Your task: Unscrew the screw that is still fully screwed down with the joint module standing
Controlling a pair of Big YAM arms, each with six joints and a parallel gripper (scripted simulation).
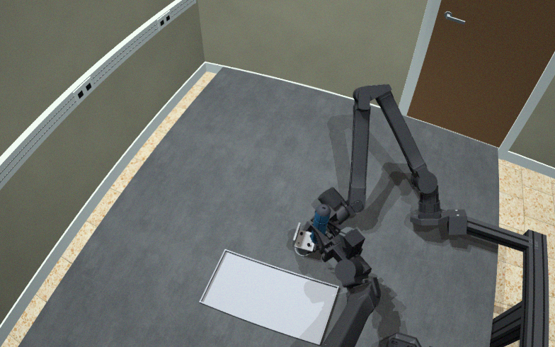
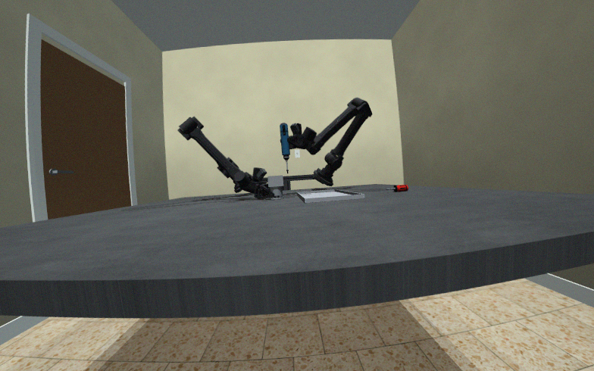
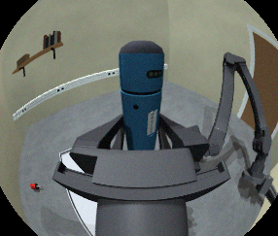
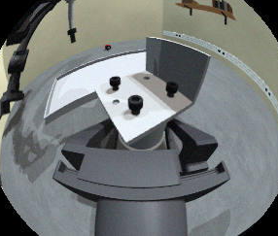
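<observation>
Right now my right hand is 5 cm below the grey bracket. Round my right hand: flat white tray 4 cm ahead, 22 cm to the left, 2 cm below; red-handled screwdriver 10 cm ahead, 55 cm to the left, 1 cm below.
</observation>
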